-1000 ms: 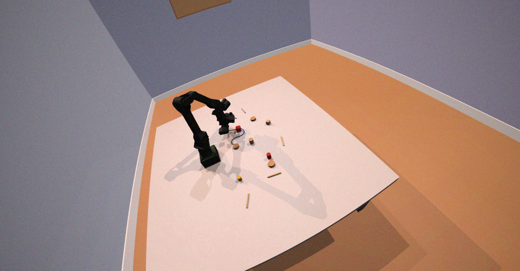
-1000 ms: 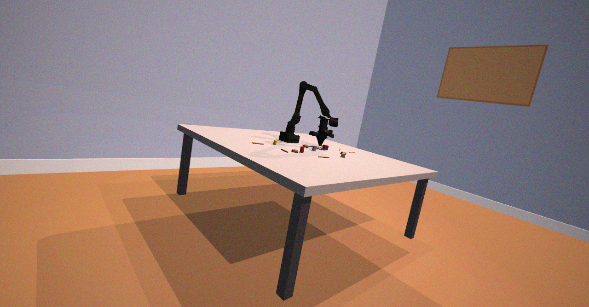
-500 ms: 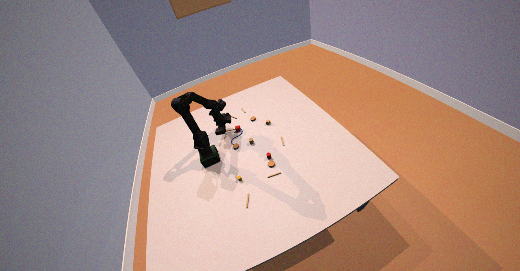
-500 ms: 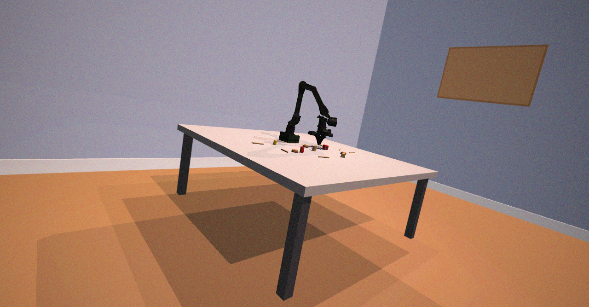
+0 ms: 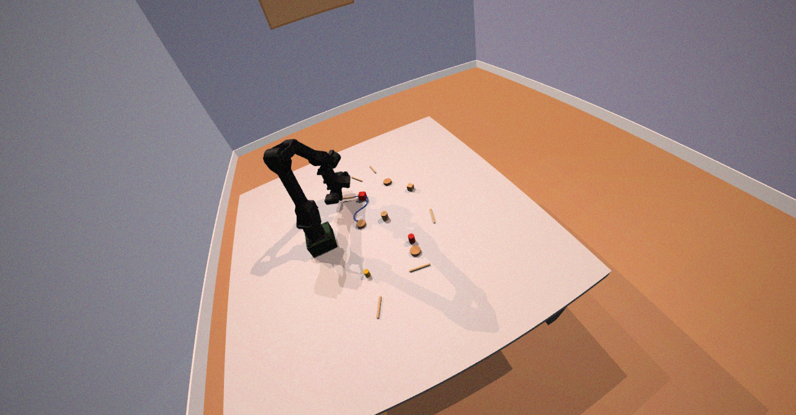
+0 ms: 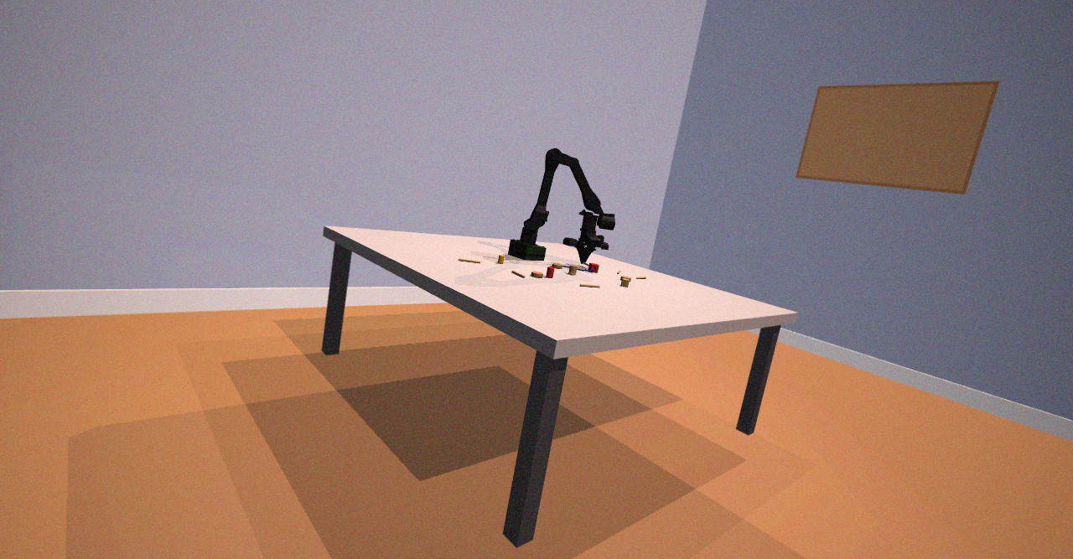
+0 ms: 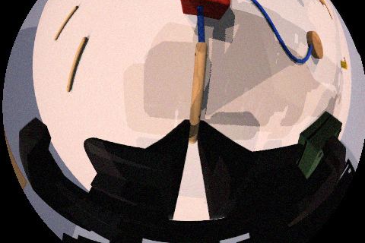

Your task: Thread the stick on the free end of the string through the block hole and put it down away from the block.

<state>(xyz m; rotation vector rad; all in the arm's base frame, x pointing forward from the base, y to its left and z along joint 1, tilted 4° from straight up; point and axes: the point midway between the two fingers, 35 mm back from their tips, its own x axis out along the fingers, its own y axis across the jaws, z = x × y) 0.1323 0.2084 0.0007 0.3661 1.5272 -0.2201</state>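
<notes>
My gripper tip is 4 cm short of the thin wooden stick, 1 cm to the left of it and 1 cm below it. Round my gripper tip: round wooden button: 5 cm ahead, 19 cm to the right; then wooden cylinder: 16 cm ahead, 21 cm to the right, 1 cm above; then red block: 10 cm ahead, 4 cm to the right, 1 cm above.
</notes>
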